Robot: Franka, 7 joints.
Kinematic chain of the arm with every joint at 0, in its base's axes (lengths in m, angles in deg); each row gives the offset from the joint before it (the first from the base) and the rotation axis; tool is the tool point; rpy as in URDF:
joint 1: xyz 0 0 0.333 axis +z
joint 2: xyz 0 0 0 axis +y
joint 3: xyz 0 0 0.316 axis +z
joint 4: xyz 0.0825 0 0 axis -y
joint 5: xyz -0.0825 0 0.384 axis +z
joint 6: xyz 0 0 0 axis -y
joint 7: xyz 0.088 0 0 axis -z
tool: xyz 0 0 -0.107 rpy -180 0 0
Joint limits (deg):
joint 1: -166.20..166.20
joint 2: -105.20..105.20
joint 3: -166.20..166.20
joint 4: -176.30..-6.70
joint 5: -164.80..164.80
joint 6: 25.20..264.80
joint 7: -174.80..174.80
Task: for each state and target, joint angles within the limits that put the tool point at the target. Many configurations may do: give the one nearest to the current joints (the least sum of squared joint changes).
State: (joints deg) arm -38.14 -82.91 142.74 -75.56 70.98 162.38 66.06
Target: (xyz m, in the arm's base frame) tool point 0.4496 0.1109 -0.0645
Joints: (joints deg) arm -84.35 -105.20 132.76 -116.81 73.99 159.05 66.06
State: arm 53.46 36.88 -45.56 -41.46 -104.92 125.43 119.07
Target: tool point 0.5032 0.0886 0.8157
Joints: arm 59.56 -5.80 -33.54 -82.86 -85.82 84.11 119.07
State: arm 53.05 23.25 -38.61 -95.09 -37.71 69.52 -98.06
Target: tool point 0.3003 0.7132 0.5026
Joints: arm 81.82 43.20 -18.53 -53.61 -41.94 108.62 -98.06
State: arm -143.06 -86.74 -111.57 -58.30 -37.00 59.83 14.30
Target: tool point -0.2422 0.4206 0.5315
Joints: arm -126.90 -64.04 -71.90 -91.64 -20.53 45.86 14.30
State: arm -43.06 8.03 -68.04 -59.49 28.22 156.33 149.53
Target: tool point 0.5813 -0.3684 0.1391
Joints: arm -9.82 51.25 -25.33 -93.38 27.98 143.74 149.53
